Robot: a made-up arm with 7 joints.
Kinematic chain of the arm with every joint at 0, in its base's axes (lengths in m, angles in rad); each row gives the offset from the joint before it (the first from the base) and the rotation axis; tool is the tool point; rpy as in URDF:
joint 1: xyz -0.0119 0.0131 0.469 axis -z
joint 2: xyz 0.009 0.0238 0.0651 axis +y
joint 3: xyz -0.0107 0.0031 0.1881 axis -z
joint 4: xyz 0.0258 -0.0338 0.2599 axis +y
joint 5: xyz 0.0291 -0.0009 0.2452 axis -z
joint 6: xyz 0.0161 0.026 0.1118 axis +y
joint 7: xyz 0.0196 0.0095 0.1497 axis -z
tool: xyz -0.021 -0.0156 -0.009 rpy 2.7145 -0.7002 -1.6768
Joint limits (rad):
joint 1: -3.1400..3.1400
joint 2: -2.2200..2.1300
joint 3: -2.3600..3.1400
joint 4: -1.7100..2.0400
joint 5: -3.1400..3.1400
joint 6: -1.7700..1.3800
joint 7: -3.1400..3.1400
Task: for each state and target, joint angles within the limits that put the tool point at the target. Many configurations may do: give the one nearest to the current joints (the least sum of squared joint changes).
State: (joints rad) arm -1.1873 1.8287 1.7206 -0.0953 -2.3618 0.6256 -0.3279
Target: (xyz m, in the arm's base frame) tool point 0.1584 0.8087 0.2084
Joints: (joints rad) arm -1.1153 1.8867 1.7499 -0.3174 -2.3707 0.9015 -0.3690
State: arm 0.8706 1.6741 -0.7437 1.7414 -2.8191 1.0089 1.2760
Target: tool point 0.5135 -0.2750 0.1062
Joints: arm 0.9854 1.6670 -0.6722 1.5767 -2.8405 1.0111 1.2824
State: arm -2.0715 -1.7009 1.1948 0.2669 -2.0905 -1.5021 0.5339
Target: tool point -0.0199 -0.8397 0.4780
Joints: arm -1.4612 -1.4747 1.2674 -0.0241 -2.0369 -1.2220 0.5383
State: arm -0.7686 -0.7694 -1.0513 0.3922 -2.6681 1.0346 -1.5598
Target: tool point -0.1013 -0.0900 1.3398
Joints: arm -0.8572 -0.1464 -1.0838 0.1988 -2.8232 1.3554 -1.6157
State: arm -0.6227 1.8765 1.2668 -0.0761 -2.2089 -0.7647 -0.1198
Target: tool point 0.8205 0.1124 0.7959
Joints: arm -0.3491 1.3737 1.3559 0.2162 -2.2183 -1.0916 -0.0803
